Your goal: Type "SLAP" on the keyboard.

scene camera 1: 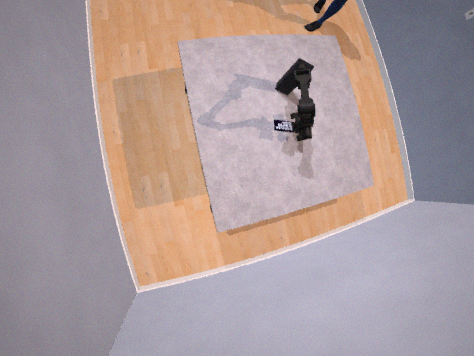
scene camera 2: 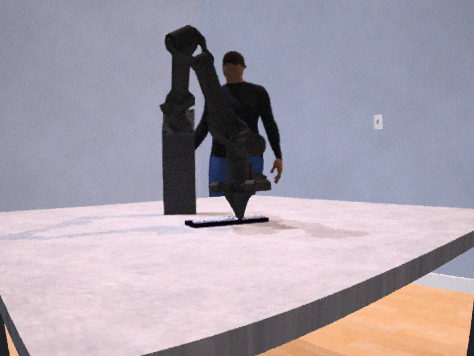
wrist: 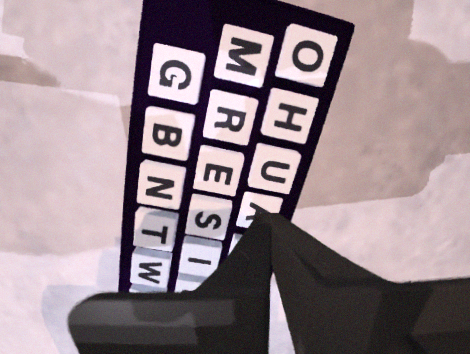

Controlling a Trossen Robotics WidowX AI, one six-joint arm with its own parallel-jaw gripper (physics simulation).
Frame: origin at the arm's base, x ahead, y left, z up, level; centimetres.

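Seen in the pictures: gripper, fingertip midpoint: (scene camera 1: 292, 130) (scene camera 2: 240, 219) (wrist: 267, 222); arm's base, link origin: (scene camera 1: 301, 69) (scene camera 2: 177, 121).
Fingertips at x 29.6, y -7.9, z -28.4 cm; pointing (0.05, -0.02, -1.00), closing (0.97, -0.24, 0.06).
Offsets run from my fingertips to a thing's top centre. Level surfaces: height alone.
The keyboard {dx -3.5, dy -1.1, dz +0.5 cm} (scene camera 1: 283, 125) (scene camera 2: 200, 223) (wrist: 175, 22) is a dark, flat board with white letter keys, lying on the table. My gripper (scene camera 2: 240, 218) (wrist: 267, 222) is shut and empty, pointing down. In scene camera 2 its tip meets the keyboard's top, right of the board's middle. In the wrist view the tip overlaps the lower right part of the A key {dx -0.2, dy +0.6, dz +0.1 cm} (wrist: 248, 210); whether it presses the key I cannot tell. The S key {dx -2.2, dy +1.2, dz +0.5 cm} (wrist: 207, 220) shows left of the tip, apart from it. The U key {dx +0.8, dy +2.4, dz +0.5 cm} (wrist: 275, 171) is above the A. The L and P keys cannot be read; the fingers hide the lower keys.
The keyboard lies on a light grey table {dz -1.1 cm} (scene camera 1: 240, 175) (scene camera 2: 125, 280). The arm's dark base column (scene camera 2: 179, 170) stands behind it on the table. A person (scene camera 2: 250, 107) in a black top and blue trousers stands beyond the table, behind the arm.
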